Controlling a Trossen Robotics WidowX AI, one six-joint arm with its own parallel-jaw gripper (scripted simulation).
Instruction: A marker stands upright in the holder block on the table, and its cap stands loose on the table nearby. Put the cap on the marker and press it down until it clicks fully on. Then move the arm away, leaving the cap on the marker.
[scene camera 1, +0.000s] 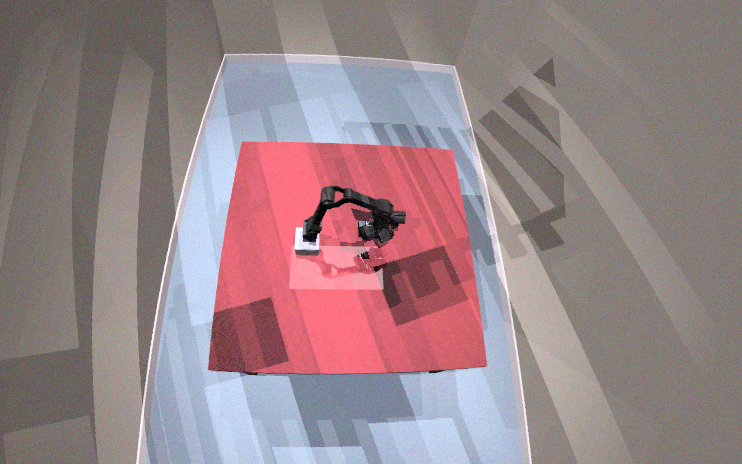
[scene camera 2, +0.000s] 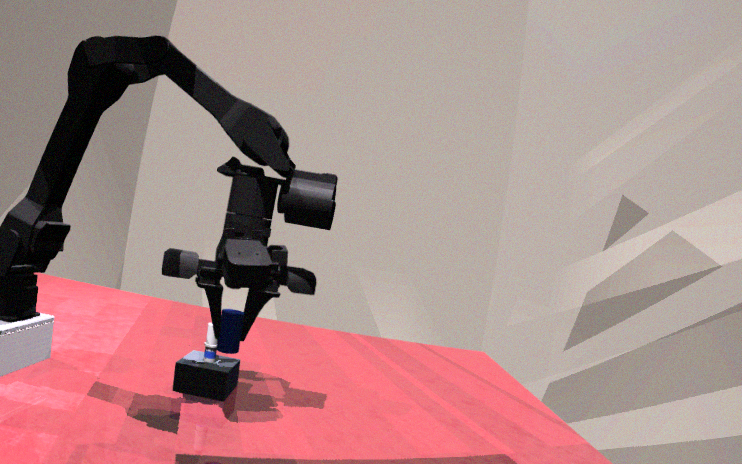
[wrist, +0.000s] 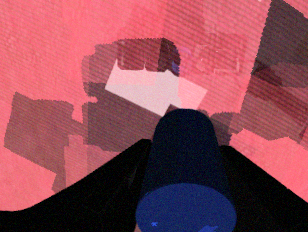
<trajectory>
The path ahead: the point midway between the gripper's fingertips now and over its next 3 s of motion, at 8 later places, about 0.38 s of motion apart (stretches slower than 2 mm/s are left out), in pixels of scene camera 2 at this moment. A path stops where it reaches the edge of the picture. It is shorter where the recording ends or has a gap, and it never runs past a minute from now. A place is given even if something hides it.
The gripper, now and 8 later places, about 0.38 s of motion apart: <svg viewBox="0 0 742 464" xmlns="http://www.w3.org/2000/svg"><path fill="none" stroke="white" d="M229 339L225 316L219 298L217 300L216 310L215 322L213 333L211 325L220 283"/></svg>
</trajectory>
